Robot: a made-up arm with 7 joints.
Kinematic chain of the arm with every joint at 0, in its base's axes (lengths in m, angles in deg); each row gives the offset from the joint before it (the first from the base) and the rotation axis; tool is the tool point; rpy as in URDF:
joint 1: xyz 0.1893 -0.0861 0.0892 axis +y
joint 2: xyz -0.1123 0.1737 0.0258 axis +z
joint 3: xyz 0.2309 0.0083 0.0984 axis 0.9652 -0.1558 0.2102
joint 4: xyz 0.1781 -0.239 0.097 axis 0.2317 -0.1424 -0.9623
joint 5: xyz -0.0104 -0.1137 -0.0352 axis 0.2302 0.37 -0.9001
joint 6: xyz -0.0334 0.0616 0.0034 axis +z
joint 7: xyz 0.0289 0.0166 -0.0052 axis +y
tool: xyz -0.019 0.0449 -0.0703 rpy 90 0 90
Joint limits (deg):
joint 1: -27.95..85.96
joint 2: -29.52..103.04
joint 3: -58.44..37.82
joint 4: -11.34..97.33
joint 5: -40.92..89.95
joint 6: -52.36..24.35
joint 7: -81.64..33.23
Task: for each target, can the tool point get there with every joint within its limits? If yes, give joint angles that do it. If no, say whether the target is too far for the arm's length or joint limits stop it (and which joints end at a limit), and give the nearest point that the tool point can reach.
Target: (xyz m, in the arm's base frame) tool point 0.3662 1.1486 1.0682
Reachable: no: too far | nearest point 0.2626 0.6212 0.4949 | short by 0.786 m
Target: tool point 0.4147 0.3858 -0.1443
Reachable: yes | joints 58.55 57.94 21.74 82.14 30.24 9.41 -7.32
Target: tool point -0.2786 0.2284 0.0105
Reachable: no: joint limits stop it (at a limit: joint 2, joint 3, joint 5, joint 6, joint 7) | nearest point 0.0222 0.4799 0.0611 | short by 0.395 m
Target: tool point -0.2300 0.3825 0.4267
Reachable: no: joint limits stop it (at a limit: joint 1, joint 2, joint 3, joint 4, joint 6, joint 7) | nearest point -0.0255 0.4276 0.3557 | short by 0.221 m
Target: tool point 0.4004 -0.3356 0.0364
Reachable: yes | joints 25.14 -17.23 14.39 49.62 33.27 -33.18 -66.24
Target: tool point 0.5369 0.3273 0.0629
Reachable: yes | joints 27.35 57.76 -5.37 57.50 11.15 -21.53 -14.04
